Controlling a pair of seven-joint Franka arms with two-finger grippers.
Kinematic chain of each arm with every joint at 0, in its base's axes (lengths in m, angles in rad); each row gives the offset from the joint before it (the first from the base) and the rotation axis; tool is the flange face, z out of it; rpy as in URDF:
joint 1: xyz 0 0 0.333 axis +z
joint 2: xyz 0 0 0 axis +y
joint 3: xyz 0 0 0.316 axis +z
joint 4: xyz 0.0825 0 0 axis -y
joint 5: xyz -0.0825 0 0.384 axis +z
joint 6: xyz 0 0 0 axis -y
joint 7: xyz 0.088 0 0 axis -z
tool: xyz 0 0 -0.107 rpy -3.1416 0 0
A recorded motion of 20 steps. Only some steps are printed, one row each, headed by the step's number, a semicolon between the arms.
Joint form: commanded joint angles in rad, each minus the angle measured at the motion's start. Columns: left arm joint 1, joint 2, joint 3, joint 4, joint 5, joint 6, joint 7; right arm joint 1, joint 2, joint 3, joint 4, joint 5, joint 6, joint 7.
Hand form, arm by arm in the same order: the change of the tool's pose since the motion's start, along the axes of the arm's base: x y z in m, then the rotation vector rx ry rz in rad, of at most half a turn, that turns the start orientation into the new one. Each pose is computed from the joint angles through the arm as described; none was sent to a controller.
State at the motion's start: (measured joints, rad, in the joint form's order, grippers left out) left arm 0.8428 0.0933 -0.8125 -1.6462 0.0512 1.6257 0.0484; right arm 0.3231 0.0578 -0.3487 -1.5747 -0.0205 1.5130 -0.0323
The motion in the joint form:
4: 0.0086 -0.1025 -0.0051 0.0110 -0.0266 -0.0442 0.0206; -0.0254 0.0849 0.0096 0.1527 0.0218 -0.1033 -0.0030
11: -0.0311 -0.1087 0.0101 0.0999 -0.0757 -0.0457 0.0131; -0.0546 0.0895 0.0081 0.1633 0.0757 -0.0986 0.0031
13: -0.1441 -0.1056 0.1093 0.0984 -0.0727 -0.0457 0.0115; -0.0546 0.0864 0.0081 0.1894 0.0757 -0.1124 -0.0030
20: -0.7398 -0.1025 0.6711 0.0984 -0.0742 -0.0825 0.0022; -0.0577 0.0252 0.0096 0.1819 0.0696 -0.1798 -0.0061
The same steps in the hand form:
4: -0.0209 -0.0195 0.0421 0.0479 -0.0355 -0.0138; 0.0158 0.0023 0.0163 -0.0045 0.0312 -0.0127
11: -0.0194 -0.0398 0.0863 0.0055 -0.1290 -0.0280; 0.0178 -0.0085 0.0188 0.0468 0.0177 -0.0471
13: -0.0190 -0.0462 0.0849 0.0045 -0.1262 -0.0400; 0.0159 -0.0081 0.0314 0.0478 0.0026 -0.0393
20: -0.0233 -0.0630 0.0815 -0.0054 -0.0890 -0.0649; -0.0097 -0.0141 0.0561 0.0632 0.0190 -0.0380

